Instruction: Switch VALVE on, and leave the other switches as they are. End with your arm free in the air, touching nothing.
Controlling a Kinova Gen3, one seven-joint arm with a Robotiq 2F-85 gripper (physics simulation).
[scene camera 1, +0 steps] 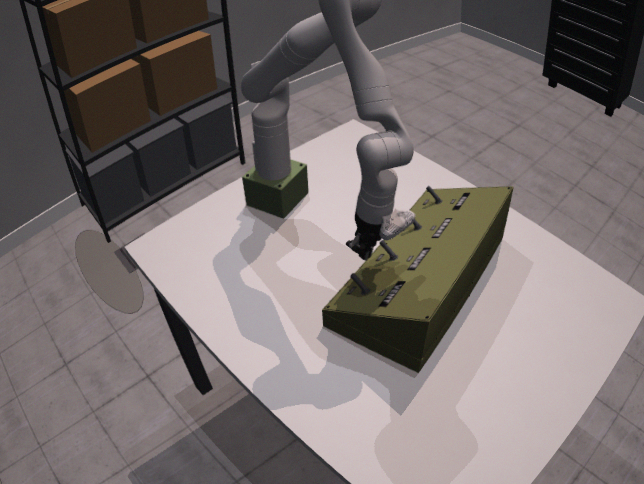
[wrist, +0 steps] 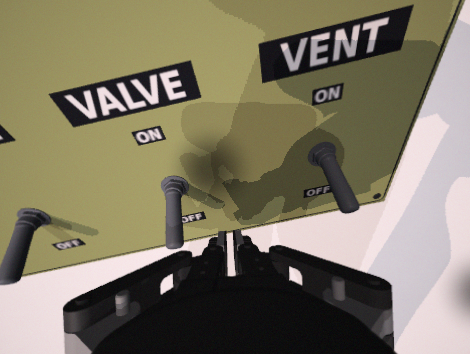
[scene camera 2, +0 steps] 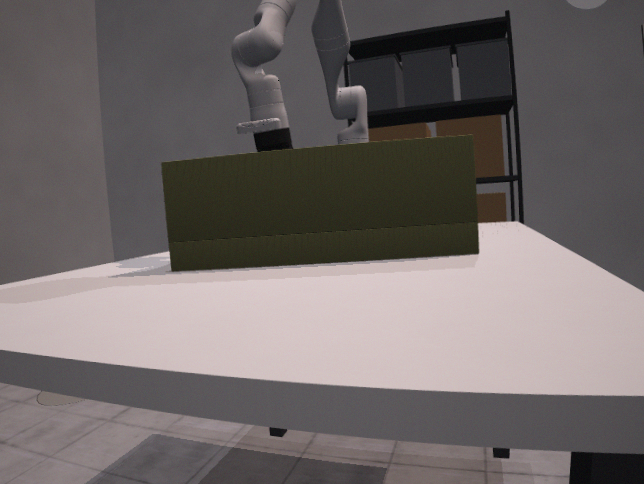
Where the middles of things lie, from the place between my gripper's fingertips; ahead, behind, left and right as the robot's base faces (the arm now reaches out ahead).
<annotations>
I see my gripper 120 mm short of the olive switch panel (scene camera 2: 410, 198), 100 mm to the right of it and 10 mm above it.
</annotations>
